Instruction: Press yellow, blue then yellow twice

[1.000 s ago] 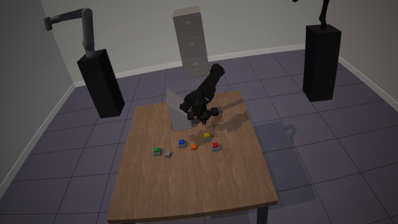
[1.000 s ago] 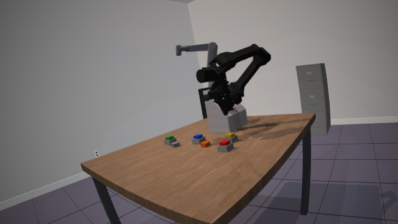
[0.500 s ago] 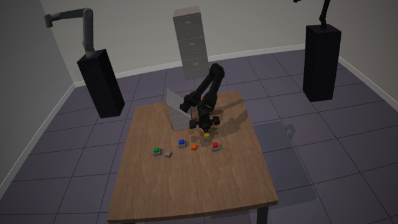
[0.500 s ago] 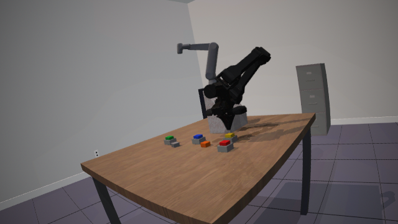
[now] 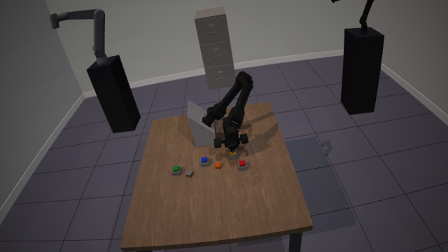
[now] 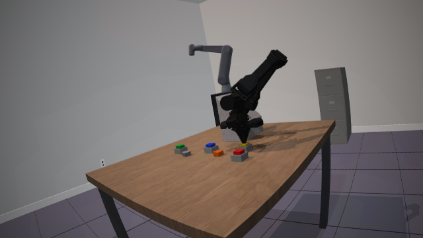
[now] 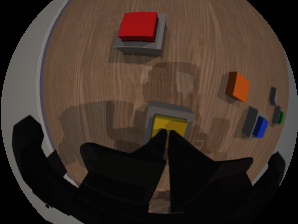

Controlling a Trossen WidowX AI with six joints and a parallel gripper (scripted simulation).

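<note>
Right now the yellow button is 1 cm below my gripper tip. From my gripper tip the other things lie so: small orange block: 7 cm ahead, 9 cm to the right, 2 cm below; blue button: 4 cm ahead, 17 cm to the right; red button: 10 cm ahead, 5 cm to the left.
</note>
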